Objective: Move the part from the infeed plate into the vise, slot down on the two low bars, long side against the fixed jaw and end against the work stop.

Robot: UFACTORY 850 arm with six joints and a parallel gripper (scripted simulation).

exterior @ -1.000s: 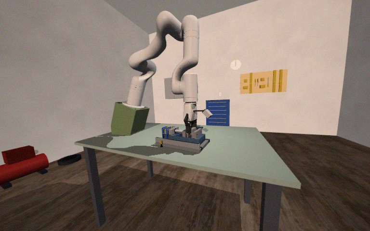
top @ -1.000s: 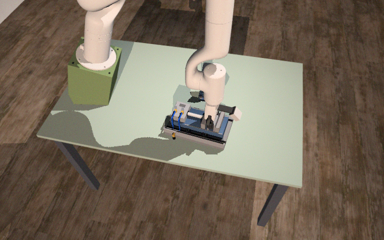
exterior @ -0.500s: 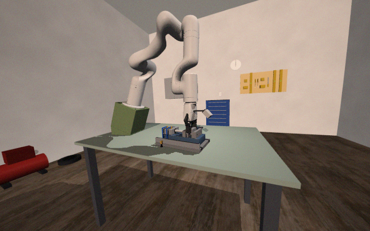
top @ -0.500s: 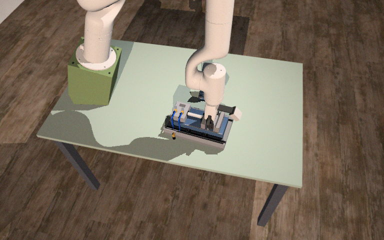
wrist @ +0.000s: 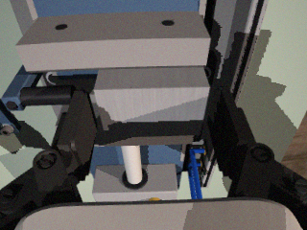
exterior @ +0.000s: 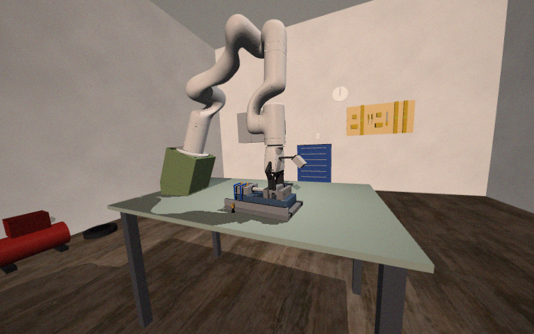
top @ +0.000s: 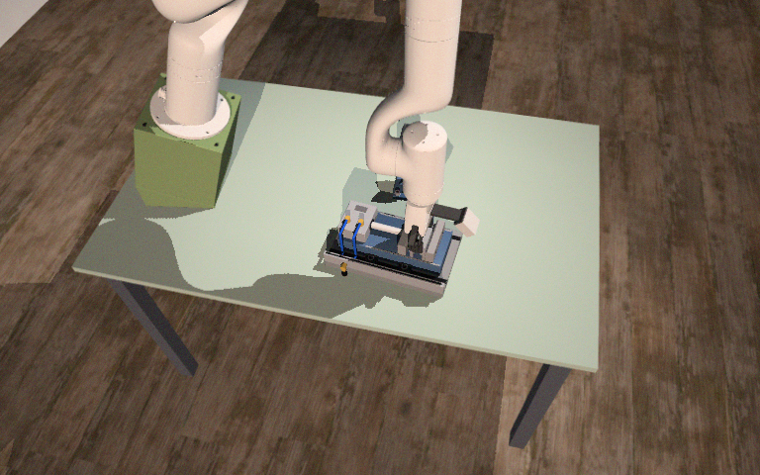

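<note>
My hand is 3 cm above the part. Also, from my hand: fixed jaw 3 cm ahead, 1 cm to the left, 4 cm below; moving jaw 3 cm behind, 3 cm to the left, 4 cm below; work stop 1 cm ahead, 6 cm to the left, 3 cm below.
</note>
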